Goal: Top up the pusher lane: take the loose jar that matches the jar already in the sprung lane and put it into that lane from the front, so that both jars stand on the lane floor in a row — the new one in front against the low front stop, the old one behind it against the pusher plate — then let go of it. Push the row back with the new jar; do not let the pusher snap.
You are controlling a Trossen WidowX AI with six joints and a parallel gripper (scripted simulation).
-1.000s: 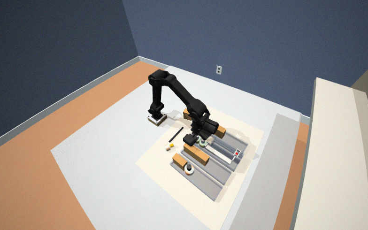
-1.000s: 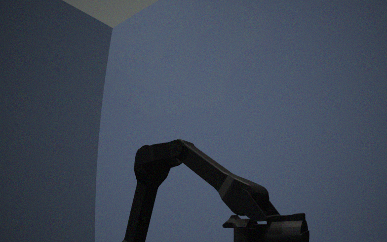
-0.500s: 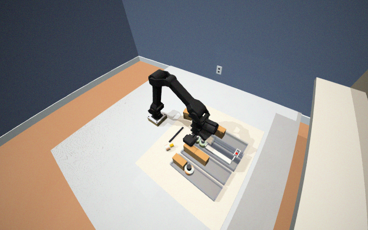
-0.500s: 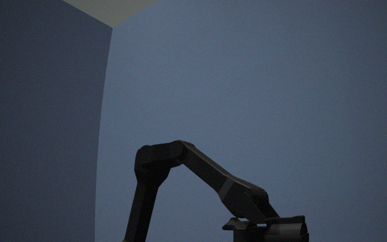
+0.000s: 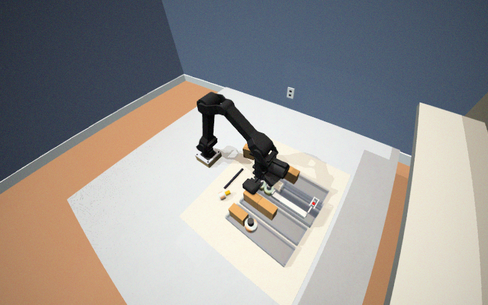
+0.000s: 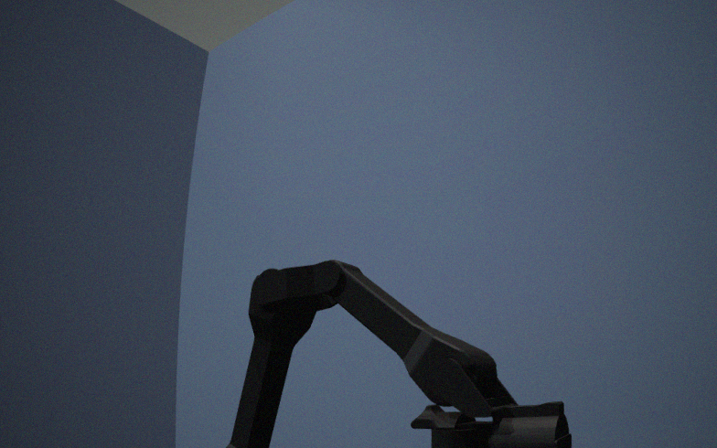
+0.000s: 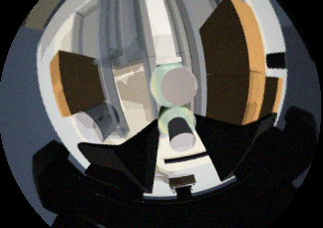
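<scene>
Now: gripper tip 140 mm past the black stick, 40 mm to the left of it and 30 mm above it. Also, from my gripper tip: sprung lane (150 mm ahead, 20 mm to the left, 10 mm below).
</scene>
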